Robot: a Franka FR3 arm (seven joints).
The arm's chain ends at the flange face. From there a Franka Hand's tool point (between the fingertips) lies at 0.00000 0.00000 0.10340 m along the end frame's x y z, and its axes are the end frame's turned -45 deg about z.
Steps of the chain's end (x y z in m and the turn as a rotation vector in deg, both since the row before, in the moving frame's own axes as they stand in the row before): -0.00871 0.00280 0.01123 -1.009 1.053 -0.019; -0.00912 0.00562 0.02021 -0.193 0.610 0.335; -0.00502 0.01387 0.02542 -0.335 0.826 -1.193
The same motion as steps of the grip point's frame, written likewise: -0.00808 -0.00155 0.01120 -1.458 0.031 -0.019; -0.00989 -0.00145 0.02020 -0.568 0.295 0.335; -0.01272 0.00773 0.02541 -0.821 0.347 -1.193
